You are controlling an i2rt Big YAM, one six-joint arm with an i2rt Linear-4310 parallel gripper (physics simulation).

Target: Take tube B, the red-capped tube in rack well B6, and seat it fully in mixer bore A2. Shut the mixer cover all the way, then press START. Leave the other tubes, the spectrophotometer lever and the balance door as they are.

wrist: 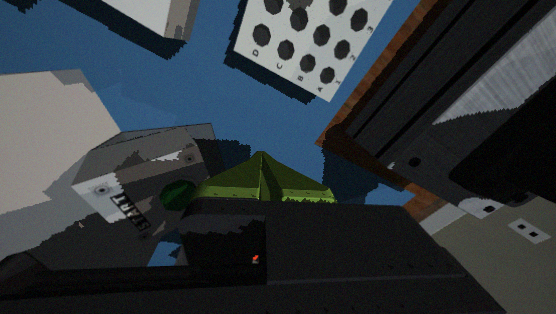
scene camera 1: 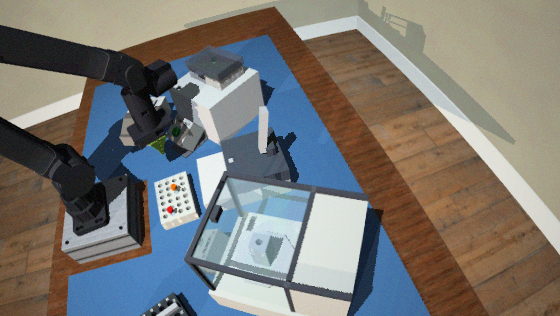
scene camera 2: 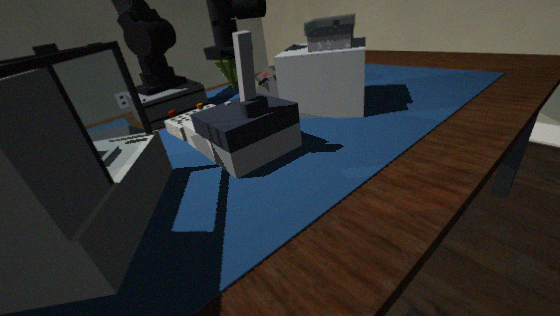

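Where they show: gripper, fingertip midpoint: (wrist: 260, 158) (scene camera 1: 162, 153) (scene camera 2: 235, 87); arm's base, link origin: (wrist: 540, 134) (scene camera 1: 91, 210) (scene camera 2: 162, 87).
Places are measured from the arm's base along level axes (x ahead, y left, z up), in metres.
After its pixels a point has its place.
Tube B's red cap (scene camera 1: 170, 209) @[x 0.186, y -0.074, z -0.019 m] (scene camera 2: 172, 113) @[x 0.190, y -0.073, z -0.022 m] stands in the white rack (scene camera 1: 181, 222) @[x 0.194, y -0.086, z -0.063 m] (scene camera 2: 175, 131) @[x 0.200, y -0.085, z -0.059 m] (wrist: 330, 94) @[x 0.161, y 0.039, z -0.044 m], near the end nearer the balance. My gripper (scene camera 1: 160, 151) @[x 0.203, y 0.100, z -0.012 m] (scene camera 2: 233, 84) @[x 0.203, y 0.100, z -0.012 m] (wrist: 260, 158) @[x 0.203, y 0.100, z -0.012 m] is shut and empty, its green fingertips together and pointing down beside the START box (wrist: 102, 205) @[x 0.293, y 0.154, z 0.008 m]. The green START button (scene camera 1: 176, 131) @[x 0.256, y 0.147, z -0.003 m] (wrist: 178, 195) @[x 0.254, y 0.147, z -0.004 m] is left of the fingers in the wrist view. The white mixer (scene camera 1: 227, 110) @[x 0.399, y 0.124, z 0.018 m] (scene camera 2: 322, 82) @[x 0.441, y 0.145, z 0.004 m] (wrist: 45, 115) @[x 0.343, y 0.122, z -0.029 m] carries a grey see-through cover (scene camera 1: 214, 60) @[x 0.414, y 0.217, z 0.116 m] (scene camera 2: 330, 23) @[x 0.447, y 0.172, z 0.110 m] over its block. Bore A2 cannot be made out.
An orange-capped tube (scene camera 1: 173, 187) @[x 0.207, y -0.017, z -0.019 m] (scene camera 2: 199, 106) @[x 0.212, y -0.016, z -0.023 m] stands in the same rack. The spectrophotometer (scene camera 1: 250, 152) @[x 0.402, y -0.031, z 0.006 m] (scene camera 2: 260, 132) @[x 0.466, y -0.061, z -0.016 m] has an upright white lever (scene camera 1: 263, 129) @[x 0.436, y -0.056, z 0.083 m] (scene camera 2: 243, 65) @[x 0.445, y -0.053, z 0.083 m]. The glass balance (scene camera 1: 330, 235) @[x 0.424, y -0.350, z 0.130 m] stands beyond it. Another white box (scene camera 1: 128, 131) is partly behind the gripper. The arm base (scene camera 1: 107, 240) @[x 0.028, y -0.092, z -0.013 m] is near the rack.
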